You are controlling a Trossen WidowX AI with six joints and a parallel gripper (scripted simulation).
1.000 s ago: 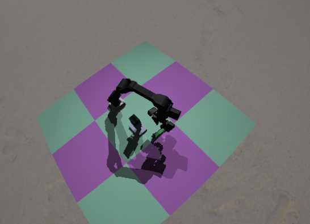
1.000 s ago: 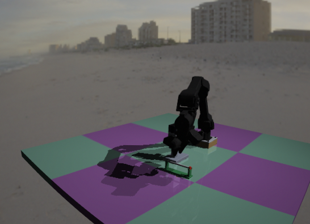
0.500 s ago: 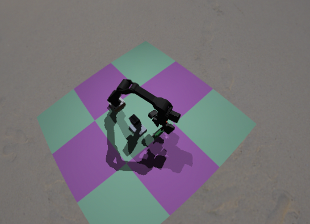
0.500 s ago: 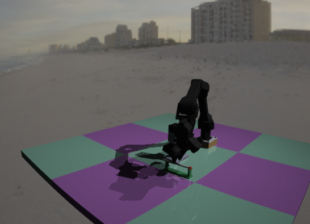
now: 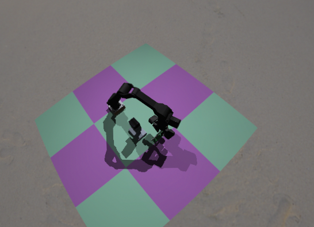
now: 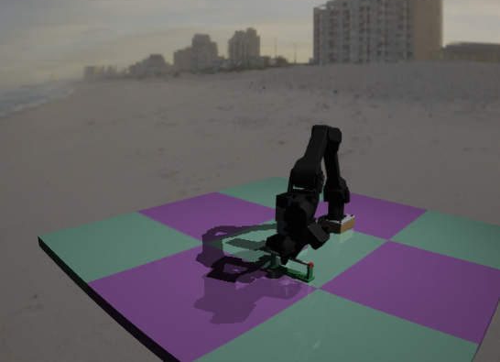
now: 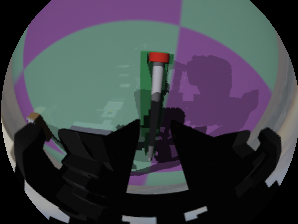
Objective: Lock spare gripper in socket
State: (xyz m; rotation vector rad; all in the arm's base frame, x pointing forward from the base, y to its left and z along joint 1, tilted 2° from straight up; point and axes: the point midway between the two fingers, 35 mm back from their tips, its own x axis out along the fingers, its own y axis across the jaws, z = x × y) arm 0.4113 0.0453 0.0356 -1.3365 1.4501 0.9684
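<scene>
The green cradle lies 1 cm to the left of my gripper tip and 1 cm below it. Also, from my gripper tip: spare gripper: 13 cm behind, 9 cm above, 8 cm to the right; then grey mount: 14 cm behind, 8 cm to the right, 2 cm above.
</scene>
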